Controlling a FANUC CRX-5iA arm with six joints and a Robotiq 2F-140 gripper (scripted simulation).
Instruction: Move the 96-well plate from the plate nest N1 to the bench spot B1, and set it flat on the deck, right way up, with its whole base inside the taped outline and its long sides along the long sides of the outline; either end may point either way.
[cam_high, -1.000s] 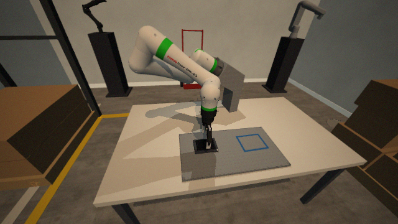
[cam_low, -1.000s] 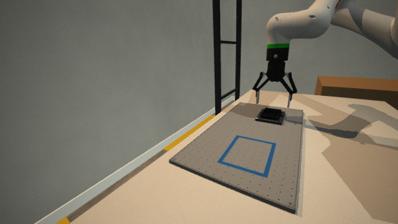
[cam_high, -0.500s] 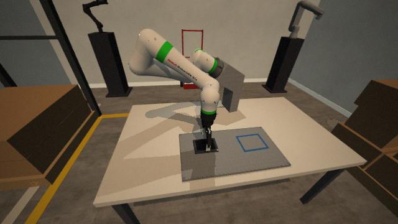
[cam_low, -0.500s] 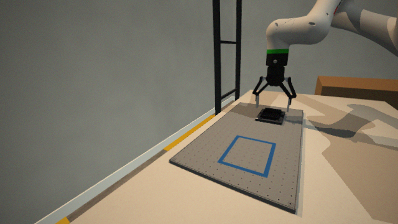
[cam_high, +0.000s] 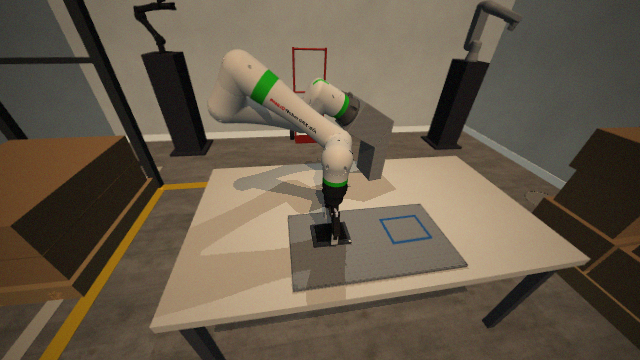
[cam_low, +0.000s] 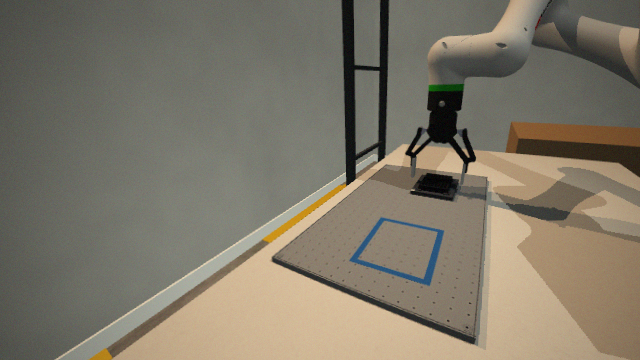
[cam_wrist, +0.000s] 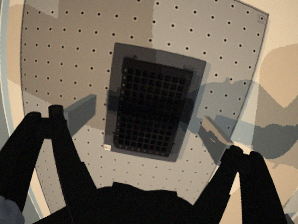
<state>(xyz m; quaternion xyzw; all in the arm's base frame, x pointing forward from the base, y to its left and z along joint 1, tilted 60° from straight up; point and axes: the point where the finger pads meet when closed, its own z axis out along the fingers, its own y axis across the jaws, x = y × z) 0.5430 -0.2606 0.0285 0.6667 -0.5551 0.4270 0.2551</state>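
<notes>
Right now the black 96-well plate is 2 cm below my hand. Also, from my hand: dark plate nest N1: 3 cm below.
</notes>
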